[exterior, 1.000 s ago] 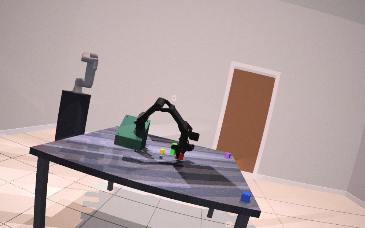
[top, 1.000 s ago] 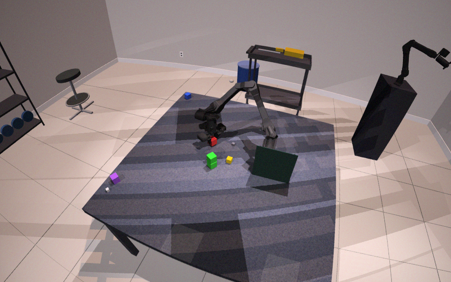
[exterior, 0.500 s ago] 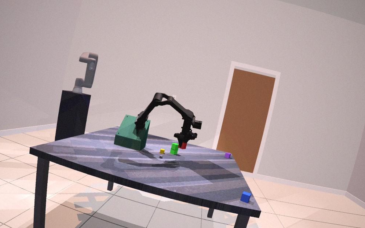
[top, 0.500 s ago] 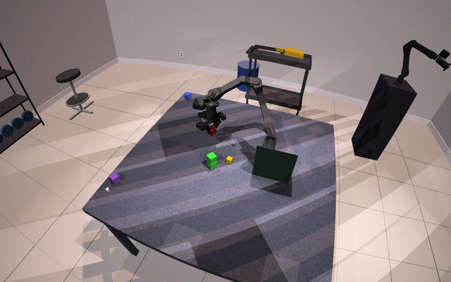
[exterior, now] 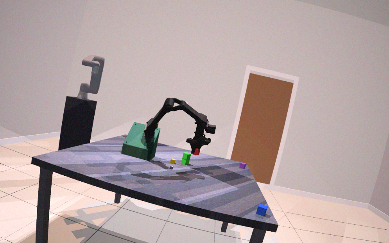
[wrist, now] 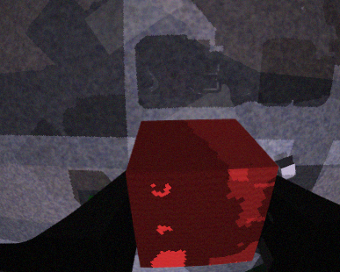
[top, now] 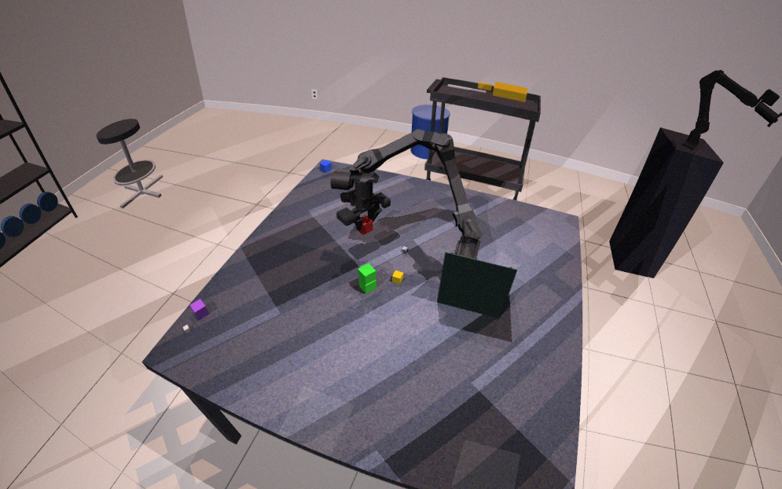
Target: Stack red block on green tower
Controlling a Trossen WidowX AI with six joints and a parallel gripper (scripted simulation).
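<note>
Right now the small yellow block is 150 mm behind my gripper tip, 110 mm below it and 90 mm to the left of it. Also, from my gripper tip: purple block: 450 mm to the left, 440 mm ahead, 110 mm below; then tiny grey cube: 130 mm behind, 120 mm below, 60 mm to the right; then red block: 10 mm above.
</note>
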